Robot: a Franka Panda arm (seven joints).
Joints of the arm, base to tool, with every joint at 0 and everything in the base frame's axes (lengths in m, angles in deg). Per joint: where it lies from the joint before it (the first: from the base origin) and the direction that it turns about. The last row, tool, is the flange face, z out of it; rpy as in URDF.
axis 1: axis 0 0 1 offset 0 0 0.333
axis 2: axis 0 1 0 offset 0 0 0
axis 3: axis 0 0 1 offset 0 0 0.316
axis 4: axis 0 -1 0 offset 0.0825 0 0
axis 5: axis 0 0 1 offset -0.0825 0 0.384
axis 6: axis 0 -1 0 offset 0 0 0
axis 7: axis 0 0 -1 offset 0.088 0 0
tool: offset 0 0 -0.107 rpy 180 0 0
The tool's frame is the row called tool.
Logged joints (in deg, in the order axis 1, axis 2, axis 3, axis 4, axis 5, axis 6, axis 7), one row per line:
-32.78, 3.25, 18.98, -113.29, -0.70, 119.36, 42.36
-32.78, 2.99, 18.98, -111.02, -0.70, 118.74, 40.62
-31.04, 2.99, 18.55, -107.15, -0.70, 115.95, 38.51
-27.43, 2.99, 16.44, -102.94, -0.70, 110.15, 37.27
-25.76, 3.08, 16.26, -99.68, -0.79, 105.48, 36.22
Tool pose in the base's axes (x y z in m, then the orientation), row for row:
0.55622, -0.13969, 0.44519, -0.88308, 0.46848, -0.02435, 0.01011
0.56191, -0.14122, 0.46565, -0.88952, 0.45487, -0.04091, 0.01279
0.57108, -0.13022, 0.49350, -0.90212, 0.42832, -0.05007, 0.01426
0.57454, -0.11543, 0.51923, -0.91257, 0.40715, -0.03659, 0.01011
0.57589, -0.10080, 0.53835, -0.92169, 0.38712, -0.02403, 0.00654
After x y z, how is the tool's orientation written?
As a quaternion, x y z w.
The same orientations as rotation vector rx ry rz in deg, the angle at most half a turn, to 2 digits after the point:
-157.94, 83.79, -4.36
-158.82, 81.22, -7.30
-160.92, 76.41, -8.93
-163.21, 72.82, -6.54
-165.22, 69.39, -4.31

